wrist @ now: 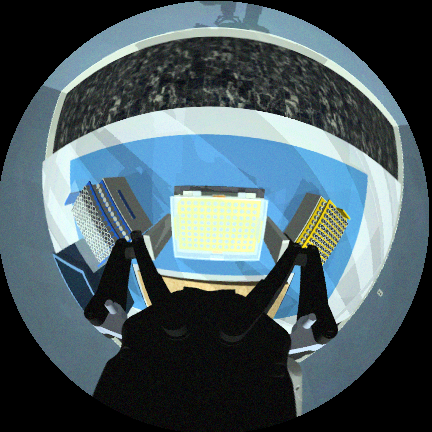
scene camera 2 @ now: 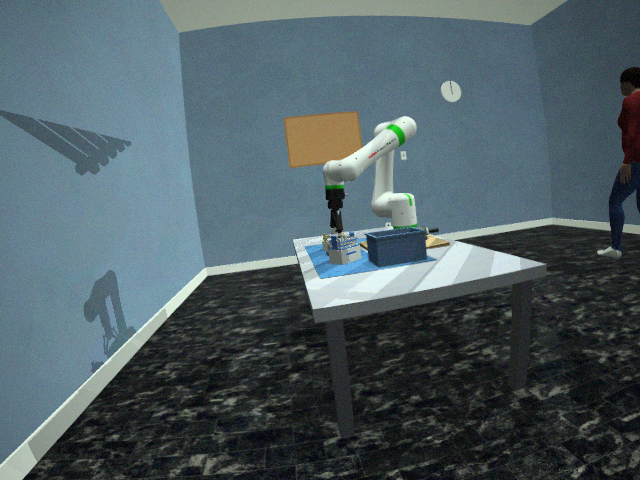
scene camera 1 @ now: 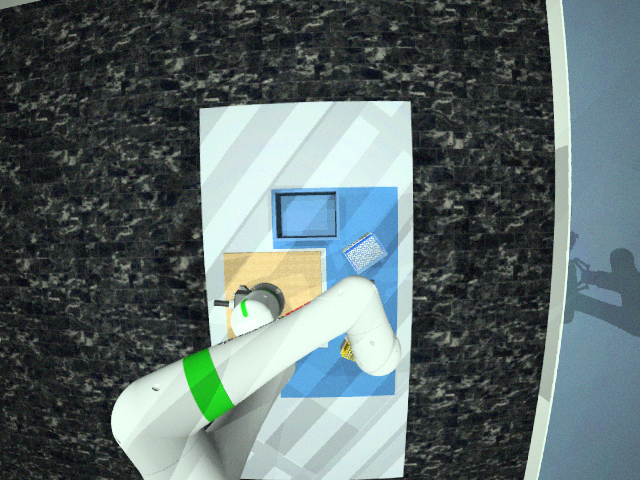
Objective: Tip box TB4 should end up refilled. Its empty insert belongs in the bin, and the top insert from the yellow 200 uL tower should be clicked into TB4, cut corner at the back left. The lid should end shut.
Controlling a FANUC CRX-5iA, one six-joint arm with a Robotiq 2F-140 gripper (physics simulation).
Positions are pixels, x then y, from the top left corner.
A blue-and-white tip box shows in the wrist view (97, 211), in scene camera 2 and in scene camera 1. The same spot on the blue-and-white tip box: (scene camera 2: 344, 247) is (scene camera 1: 366, 236). The same spot on a blue bin: (wrist: 82, 282) is (scene camera 2: 407, 247).
